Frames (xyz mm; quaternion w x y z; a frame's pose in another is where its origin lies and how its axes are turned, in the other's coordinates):
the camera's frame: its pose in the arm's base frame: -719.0 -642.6 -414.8 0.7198 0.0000 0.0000 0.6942
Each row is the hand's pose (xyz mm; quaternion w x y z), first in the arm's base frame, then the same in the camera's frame.
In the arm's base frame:
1: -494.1 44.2 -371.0 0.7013 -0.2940 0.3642 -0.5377
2: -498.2 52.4 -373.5 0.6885 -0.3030 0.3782 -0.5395
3: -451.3 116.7 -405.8 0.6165 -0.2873 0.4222 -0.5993
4: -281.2 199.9 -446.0 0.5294 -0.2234 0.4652 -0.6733
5: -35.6 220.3 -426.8 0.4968 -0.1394 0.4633 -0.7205
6: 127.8 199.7 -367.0 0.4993 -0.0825 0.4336 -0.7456
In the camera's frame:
1: 694.5 -199.9 43.8 0.1315 0.0412 0.4662 -0.8739
2: 702.5 -195.5 41.3 0.1211 0.0444 0.4826 -0.8663
3: 768.5 -240.0 9.0 0.0277 0.0863 0.5033 -0.8593
4: 857.8 -407.0 -31.2 0.0863 -0.1621 -0.4899 0.8522
5: 887.1 -651.7 -12.0 0.1426 -0.2213 -0.4302 0.8635
6: 872.4 -815.8 47.8 0.1582 -0.2416 -0.3694 0.8833

